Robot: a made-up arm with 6 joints.
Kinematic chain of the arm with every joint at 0, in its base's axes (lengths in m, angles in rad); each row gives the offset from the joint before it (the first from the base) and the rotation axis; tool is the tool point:
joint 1: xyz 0 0 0.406 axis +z
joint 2: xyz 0.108 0 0 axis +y
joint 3: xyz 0 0 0.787 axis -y
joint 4: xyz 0 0 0.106 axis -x
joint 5: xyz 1.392 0 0 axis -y
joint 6: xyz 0.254 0 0 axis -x
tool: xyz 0 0 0
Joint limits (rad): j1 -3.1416..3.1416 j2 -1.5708..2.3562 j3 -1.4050..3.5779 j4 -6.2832..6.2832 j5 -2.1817..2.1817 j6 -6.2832..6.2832
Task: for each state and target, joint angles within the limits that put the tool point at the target. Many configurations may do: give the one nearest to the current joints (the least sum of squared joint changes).
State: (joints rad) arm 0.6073 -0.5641 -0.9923 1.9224 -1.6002 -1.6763
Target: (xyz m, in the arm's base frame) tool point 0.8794 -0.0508 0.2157
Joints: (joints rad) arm 0.2233 -0.4283 -1.2590 1.8474 -1.5887 -1.6763
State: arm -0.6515 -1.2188 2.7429 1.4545 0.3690 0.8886
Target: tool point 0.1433 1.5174 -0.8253
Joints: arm -1.5889 -1.3825 2.7018 1.4629 0.4765 0.8886
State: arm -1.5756 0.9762 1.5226 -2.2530 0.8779 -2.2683
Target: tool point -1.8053 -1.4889 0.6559
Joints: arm -2.3752 1.1791 1.1716 -2.2516 1.1397 -2.2683
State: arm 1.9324 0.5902 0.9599 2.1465 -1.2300 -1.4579
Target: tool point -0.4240 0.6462 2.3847
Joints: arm 2.4189 -0.0410 0.8347 2.1829 -1.7585 -1.4579
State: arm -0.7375 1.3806 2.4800 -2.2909 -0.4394 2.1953
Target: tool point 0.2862 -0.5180 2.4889
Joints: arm -1.1555 0.9644 2.5407 -2.3314 -0.2914 2.1953
